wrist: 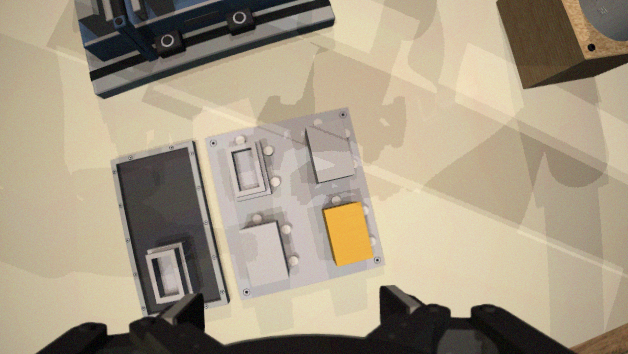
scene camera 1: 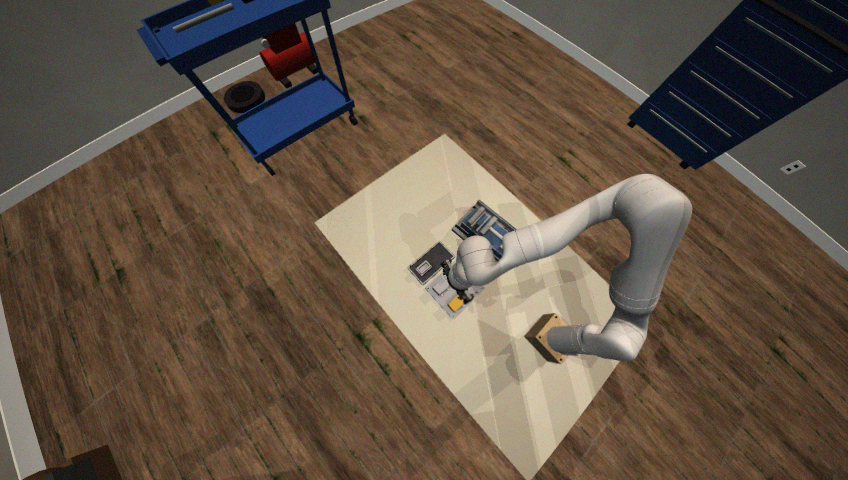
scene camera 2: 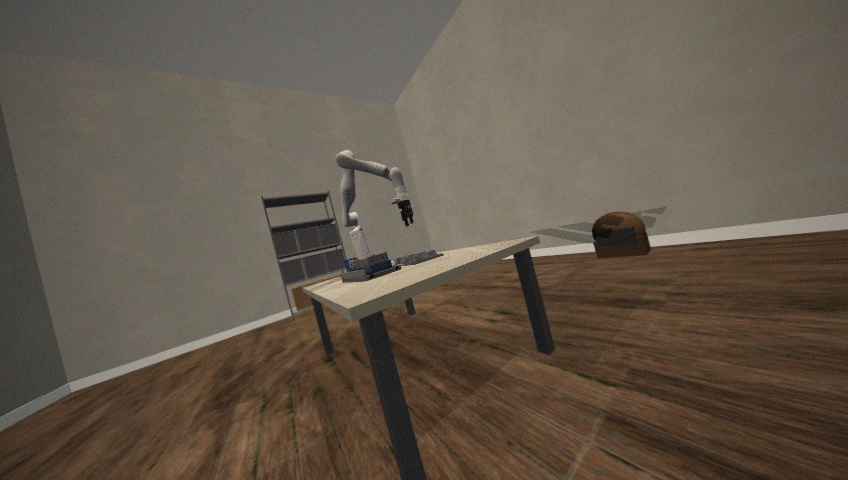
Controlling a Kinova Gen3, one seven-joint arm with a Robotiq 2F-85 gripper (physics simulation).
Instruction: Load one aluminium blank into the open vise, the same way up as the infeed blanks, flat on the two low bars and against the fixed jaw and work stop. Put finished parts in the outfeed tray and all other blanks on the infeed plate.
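Places are measured from the arm's base along level axes (x ahead, y left, z up), in centimetres.
Pixels of known places: gripper, fingertip midpoint: [wrist: 292, 310] [scene camera 2: 409, 225]; arm's base, link origin: [wrist: 609, 5] [scene camera 1: 558, 339] [scene camera 2: 364, 257].
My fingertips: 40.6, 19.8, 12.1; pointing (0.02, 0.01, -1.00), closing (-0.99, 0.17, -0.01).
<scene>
For each thing: its middle in the pictures, then the offset to it from my fingertips, as dx, dy, dz.
- infeed plate, body centre: [wrist: 295, 202] [scene camera 1: 455, 288] -1.2, -4.9, -21.4
- plain grey block, body centre: [wrist: 328, 152] -5.8, -9.5, -19.2
- plain light grey block, body centre: [wrist: 265, 251] [scene camera 1: 441, 286] +3.0, -0.3, -19.2
- orange block, body centre: [wrist: 346, 232] [scene camera 1: 456, 303] -6.0, -0.6, -19.2
- pocketed grey part, body centre: [wrist: 247, 170] +3.3, -9.2, -19.2
- pocketed part, body centre: [wrist: 171, 272] [scene camera 1: 423, 268] +13.7, +0.1, -19.4
- vise, body centre: [scene camera 1: 492, 233] [scene camera 2: 368, 266] +6.1, -32.9, -16.8
- raised rim, body centre: [wrist: 207, 222] +9.1, -4.5, -21.2
My gripper [scene camera 1: 457, 283] [scene camera 2: 408, 223] [wrist: 293, 310] is open and empty, high above the table near the lower edge of the infeed plate [wrist: 302, 200]. In the wrist view this plate bears a plain grey block [wrist: 331, 154] at upper right, a plain light grey block [wrist: 266, 254] at lower left, an orange block [wrist: 348, 234] [scene camera 1: 455, 304] at lower right, and a pocketed grey part [wrist: 261, 186] at upper left. Another pocketed part [wrist: 154, 277] [scene camera 1: 423, 267] lies in the dark outfeed tray [wrist: 155, 200]. The vise [wrist: 215, 51] [scene camera 2: 371, 267] is cut off at the wrist view's top; its jaws are largely hidden there.
Pale round pins [wrist: 275, 181] stand beside the pieces on the infeed plate. The arm's wooden base block [wrist: 540, 55] [scene camera 1: 538, 336] is at the wrist view's upper right. A raised rim [wrist: 201, 187] surrounds the outfeed tray. The arm partly covers the vise in scene camera 1.
</scene>
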